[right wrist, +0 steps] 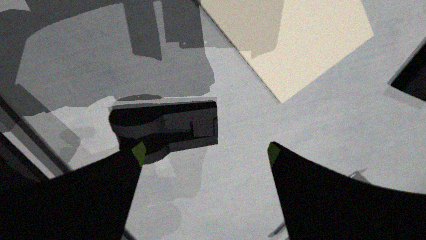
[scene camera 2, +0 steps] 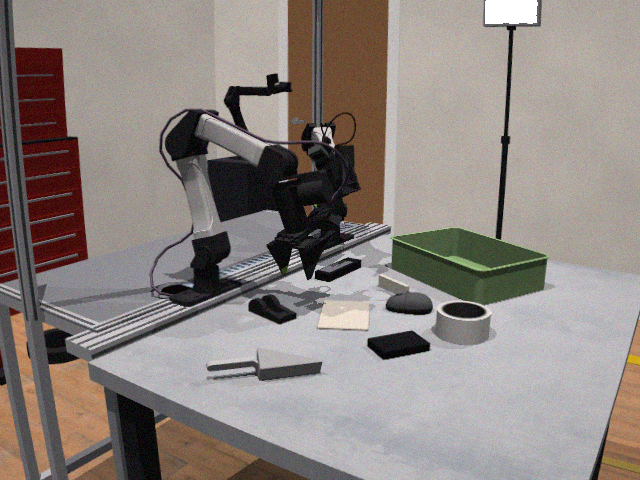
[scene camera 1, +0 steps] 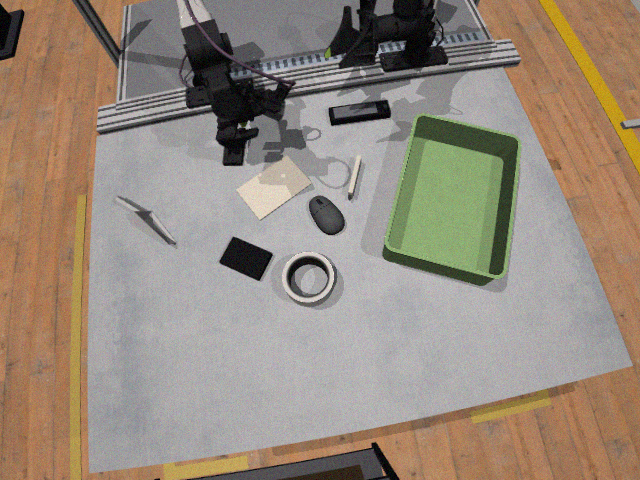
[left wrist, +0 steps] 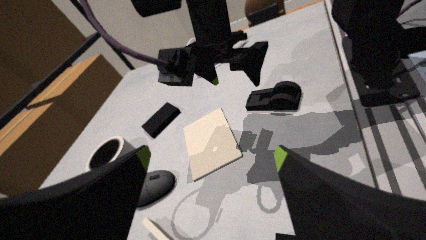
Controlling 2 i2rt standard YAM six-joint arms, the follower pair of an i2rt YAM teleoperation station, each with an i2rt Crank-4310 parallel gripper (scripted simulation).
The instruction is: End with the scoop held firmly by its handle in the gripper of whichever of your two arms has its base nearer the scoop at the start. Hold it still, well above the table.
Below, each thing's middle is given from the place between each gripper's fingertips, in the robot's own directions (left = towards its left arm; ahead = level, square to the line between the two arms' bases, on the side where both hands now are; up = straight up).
Now: the grey scoop (scene camera 2: 268, 364) 290 mm to the right of my right hand (scene camera 2: 296, 276), 130 mm ahead of it and 80 mm below it. Round my right hand: cream pad (scene camera 1: 267, 191) (100 mm below, 100 mm ahead, 50 mm to the left); mouse (scene camera 1: 329, 219) (200 mm ahead, 170 mm to the left, 80 mm below); black stapler-like object (scene camera 2: 269, 307) (80 mm below, 50 mm behind, 30 mm to the right).
I see the cream pad 230 mm below my left hand (scene camera 1: 331, 60), 200 mm to the right of it and 170 mm ahead of it. Round my left hand: mouse (270 mm ahead, 210 mm below, 80 mm to the right); then green bin (scene camera 1: 456, 194) (320 mm ahead, 230 mm to the left, 190 mm below); then black stapler-like object (290 mm to the right, 210 mm below, 20 mm ahead).
